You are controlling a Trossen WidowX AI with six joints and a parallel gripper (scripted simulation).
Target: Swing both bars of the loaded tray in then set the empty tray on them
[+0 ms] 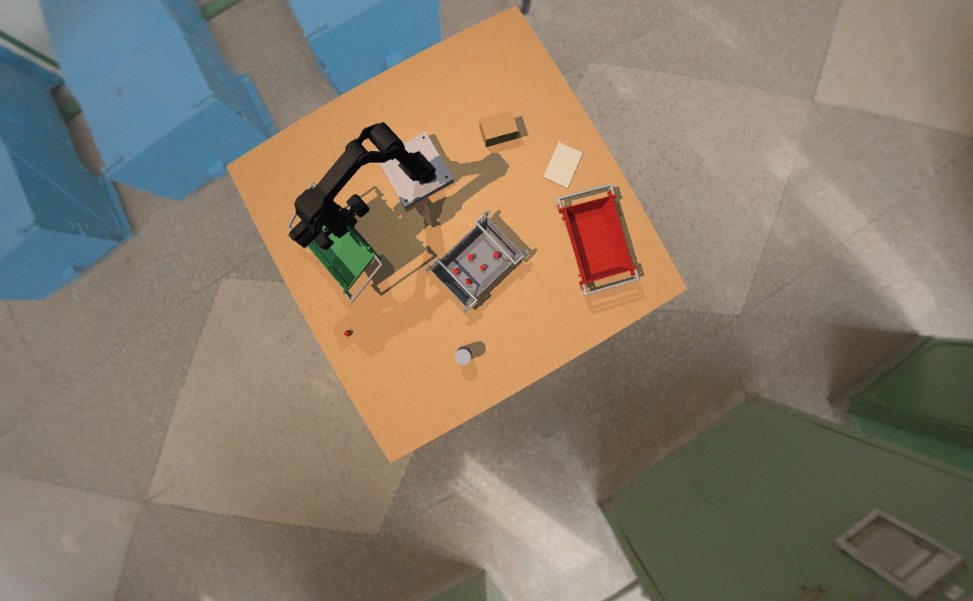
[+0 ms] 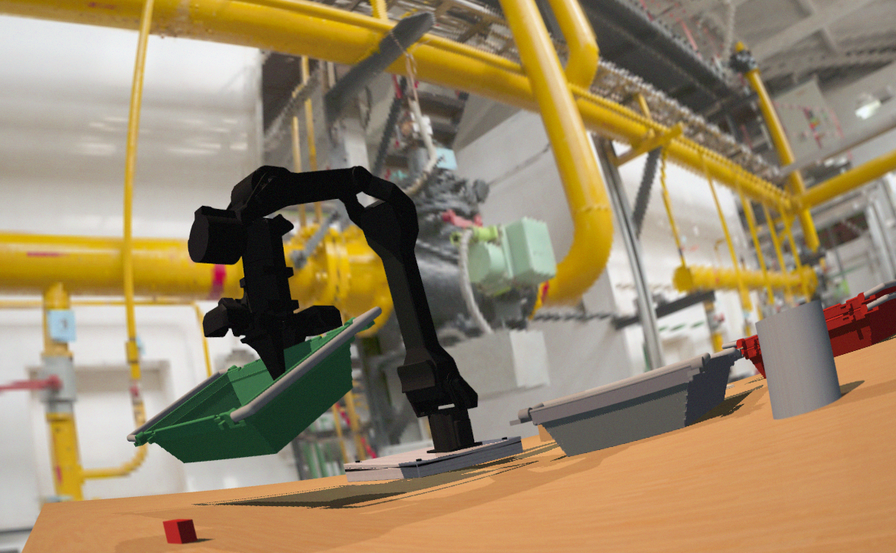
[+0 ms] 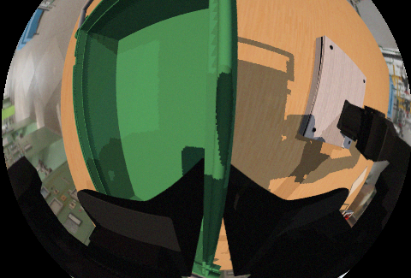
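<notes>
The green tray is 8 cm to the right of my gripper tip, 2 cm ahead of it and 1 cm below it. Round my gripper tip: cardboard box: 60 cm to the left, 14 cm behind, 10 cm below; red block: 30 cm ahead, 21 cm to the right, 13 cm below; grey cylinder: 54 cm ahead, 14 cm to the left, 10 cm below.
</notes>
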